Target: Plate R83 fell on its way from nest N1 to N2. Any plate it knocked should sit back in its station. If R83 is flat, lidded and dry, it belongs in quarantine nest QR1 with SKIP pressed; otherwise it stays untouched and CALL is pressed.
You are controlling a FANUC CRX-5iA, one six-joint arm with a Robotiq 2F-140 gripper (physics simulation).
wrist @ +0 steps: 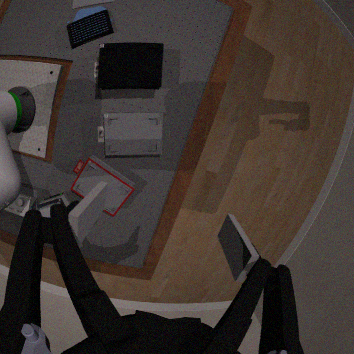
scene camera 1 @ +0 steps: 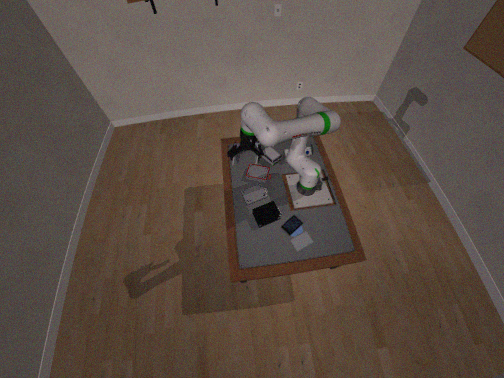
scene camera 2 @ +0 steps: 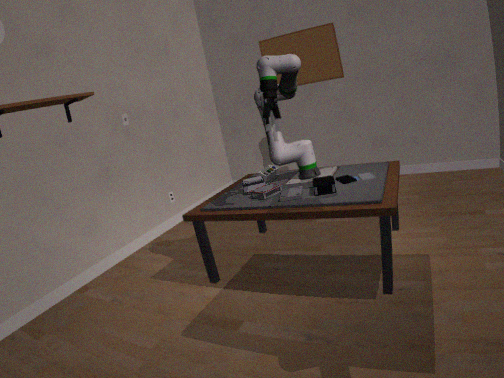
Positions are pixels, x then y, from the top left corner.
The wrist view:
my gripper: 165, 211
blue well plate: 87, 28
grey N2 station: 125, 133
